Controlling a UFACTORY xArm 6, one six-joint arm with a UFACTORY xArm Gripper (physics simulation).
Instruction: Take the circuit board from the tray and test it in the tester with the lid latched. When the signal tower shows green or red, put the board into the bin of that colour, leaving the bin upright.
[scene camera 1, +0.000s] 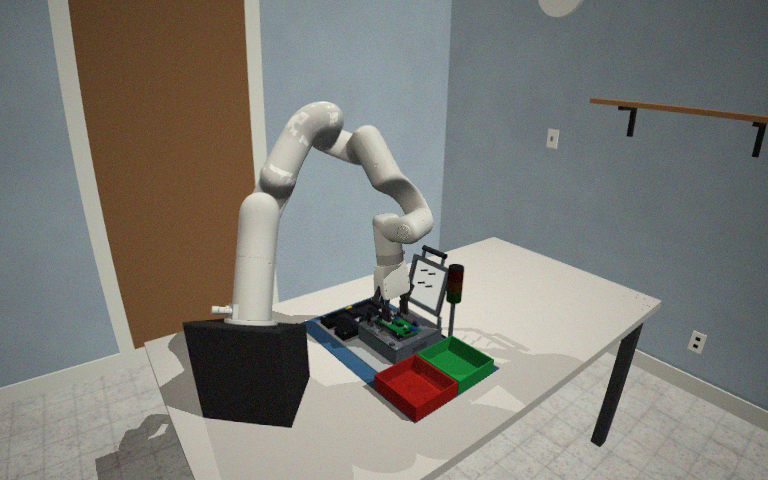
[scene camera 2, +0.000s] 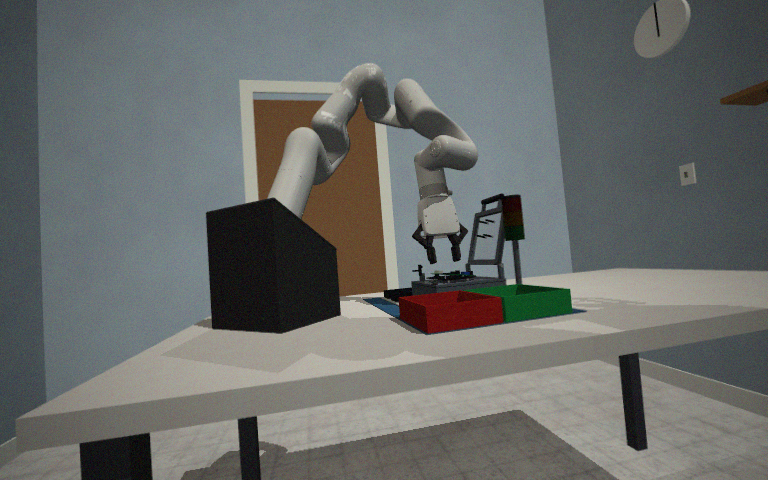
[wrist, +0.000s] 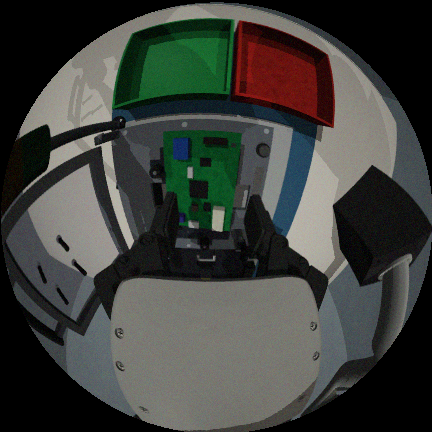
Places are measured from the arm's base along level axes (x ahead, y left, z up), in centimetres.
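Pixels of known places: gripper, between the fingertips: (scene camera 1: 396, 317) (scene camera 2: 445, 262) (wrist: 212, 205); arm's base, origin of its link: (scene camera 1: 250, 323) (scene camera 2: 276, 231) (wrist: 395, 266).
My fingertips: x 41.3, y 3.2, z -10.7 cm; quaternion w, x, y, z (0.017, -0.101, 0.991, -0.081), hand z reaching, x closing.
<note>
Ahead of a thing's pixels: the offset from my fingertips to its middle. "pt": to the spot under its first point. Level surfaces: height alone.
The green circuit board @[dx +1.5, dy -0.2, dz -2.8 cm] (scene camera 1: 403, 327) (scene camera 2: 447, 275) (wrist: 230, 165) lies flat on top of the grey tester (scene camera 1: 390, 349) (scene camera 2: 438, 286) (wrist: 135, 165). The tester's lid @[dx +13.3, dy +4.5, dz +5.6 cm] (scene camera 1: 428, 284) (scene camera 2: 487, 237) (wrist: 60, 215) stands open, tilted up. My gripper (scene camera 1: 395, 315) (scene camera 2: 444, 260) (wrist: 212, 205) is open and empty, pointing down above the board, its fingers apart. The signal tower @[pt dx +14.9, dy -6.7, dz +10.7 cm] (scene camera 1: 454, 283) (scene camera 2: 513, 217) (wrist: 30, 160) shows dim red, amber and green sections; none looks lit. The red bin @[dx -5.0, dy -19.9, dz -8.4 cm] (scene camera 1: 416, 384) (scene camera 2: 453, 314) (wrist: 280, 65) and green bin @[dx +9.7, dy -16.7, dz -8.4 cm] (scene camera 1: 455, 361) (scene camera 2: 538, 303) (wrist: 185, 65) stand upright and empty.
A black tray @[pt dx -9.2, dy +15.6, dz -9.1 cm] (scene camera 1: 346, 325) (scene camera 2: 396, 293) stands beside the tester, away from the bins. A blue mat @[dz -10.7 cm] (scene camera 1: 353, 362) (wrist: 297, 175) lies under the station. The black base block (scene camera 1: 249, 373) (scene camera 2: 271, 271) (wrist: 380, 225) carries the arm.
</note>
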